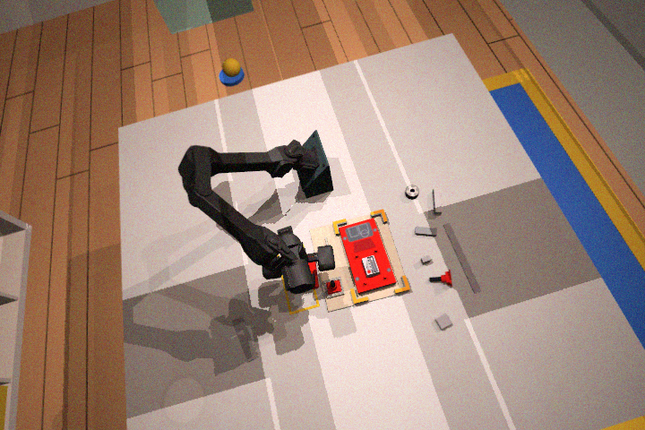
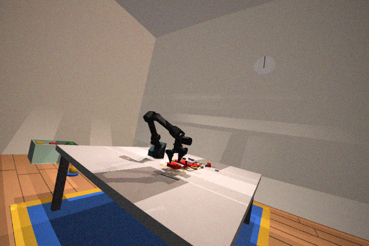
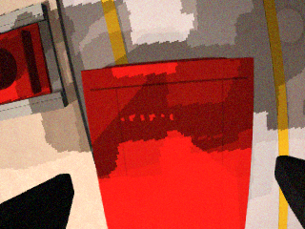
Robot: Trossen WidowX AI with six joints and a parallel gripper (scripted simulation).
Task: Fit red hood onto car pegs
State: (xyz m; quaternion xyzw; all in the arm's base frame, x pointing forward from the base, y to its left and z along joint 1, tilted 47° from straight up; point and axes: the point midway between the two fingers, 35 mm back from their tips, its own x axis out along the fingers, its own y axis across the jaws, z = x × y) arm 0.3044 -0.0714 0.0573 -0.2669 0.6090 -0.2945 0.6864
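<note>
Now: the red hood 20 mm below my gripper tip. Also, from my gripper tip: grey bar (50 mm ahead, 440 mm to the left, 30 mm below); engine block (30 mm ahead, 190 mm to the left, 10 mm below).
</note>
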